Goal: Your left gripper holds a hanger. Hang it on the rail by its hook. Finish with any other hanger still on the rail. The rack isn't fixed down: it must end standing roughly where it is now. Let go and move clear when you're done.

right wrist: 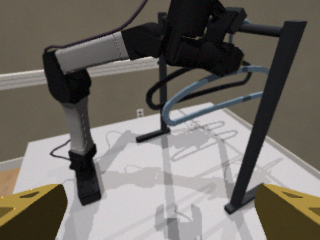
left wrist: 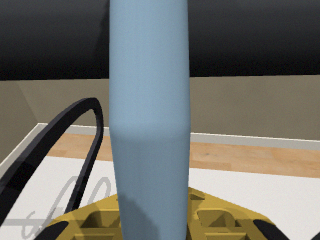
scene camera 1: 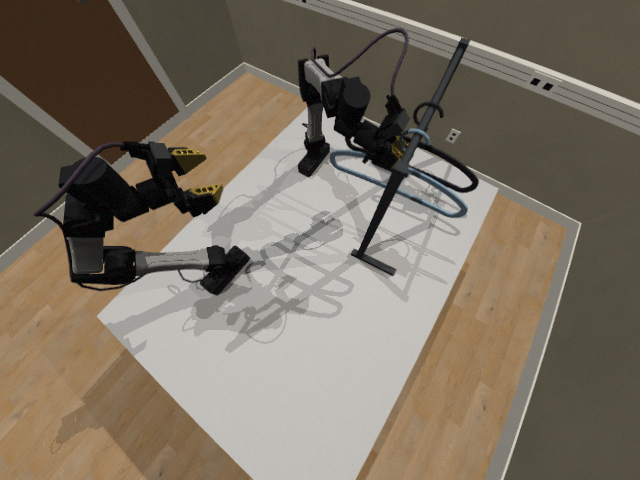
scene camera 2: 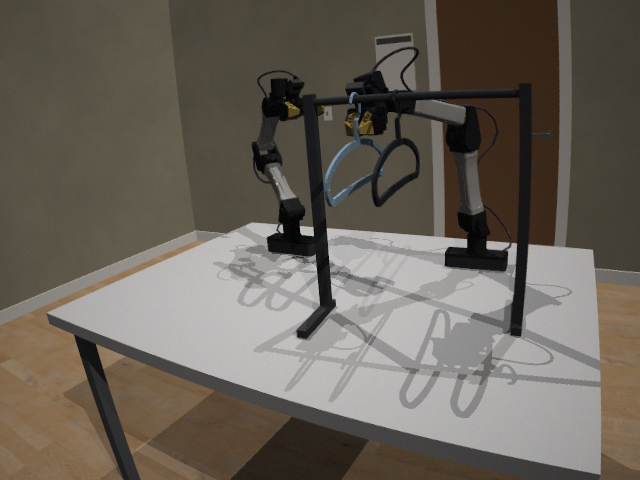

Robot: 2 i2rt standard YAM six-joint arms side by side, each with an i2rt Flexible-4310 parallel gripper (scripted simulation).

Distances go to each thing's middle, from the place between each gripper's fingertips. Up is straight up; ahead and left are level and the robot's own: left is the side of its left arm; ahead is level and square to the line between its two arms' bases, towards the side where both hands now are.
My left hand is 10 cm to the right of the black hanger [scene camera 2: 399, 141] and 2 cm above it.
The black hanger lies 40 cm to the left of my right hand [scene camera 1: 213, 170], 35 cm ahead of it and 7 cm below it.
